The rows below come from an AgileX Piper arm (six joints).
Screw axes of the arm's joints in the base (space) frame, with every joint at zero. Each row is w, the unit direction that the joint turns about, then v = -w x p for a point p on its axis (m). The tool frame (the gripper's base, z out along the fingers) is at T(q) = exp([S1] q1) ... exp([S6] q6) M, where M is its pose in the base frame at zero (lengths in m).
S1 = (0, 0, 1, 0, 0, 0)
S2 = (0, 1, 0, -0.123, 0, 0)
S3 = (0, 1, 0, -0.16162, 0, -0.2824)
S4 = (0.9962, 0, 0.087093, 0, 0.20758, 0)
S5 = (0, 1, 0, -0.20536, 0, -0.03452)
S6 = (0.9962, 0, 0.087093, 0, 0.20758, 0)
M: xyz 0.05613 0 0.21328 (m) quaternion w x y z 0.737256 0 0.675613 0
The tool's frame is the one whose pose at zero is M.
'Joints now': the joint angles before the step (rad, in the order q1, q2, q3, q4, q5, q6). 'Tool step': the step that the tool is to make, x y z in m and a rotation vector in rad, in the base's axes. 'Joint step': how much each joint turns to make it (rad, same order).
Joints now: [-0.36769, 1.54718, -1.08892, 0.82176, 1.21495, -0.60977]
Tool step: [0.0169, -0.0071, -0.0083, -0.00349, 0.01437, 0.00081]
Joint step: [-0.00001, 0.07296, -0.05389, -0.00683, -0.00646, -0.00367]
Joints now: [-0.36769, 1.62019, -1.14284, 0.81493, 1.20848, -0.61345]
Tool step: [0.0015, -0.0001, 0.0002, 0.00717, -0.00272, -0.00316]
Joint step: [-0.00012, 0.00448, -0.00432, 0.00831, 0.00000, -0.00017]
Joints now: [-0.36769, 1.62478, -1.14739, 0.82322, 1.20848, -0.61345]
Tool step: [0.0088, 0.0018, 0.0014, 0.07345, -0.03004, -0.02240]
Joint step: [0.00007, 0.02422, -0.01433, 0.08761, 0.00002, -0.01617]
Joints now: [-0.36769, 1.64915, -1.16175, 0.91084, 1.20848, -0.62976]
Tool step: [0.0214, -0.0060, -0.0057, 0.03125, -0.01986, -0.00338]
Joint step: [-0.00009, 0.08076, -0.07050, 0.04257, -0.00140, -0.02228]
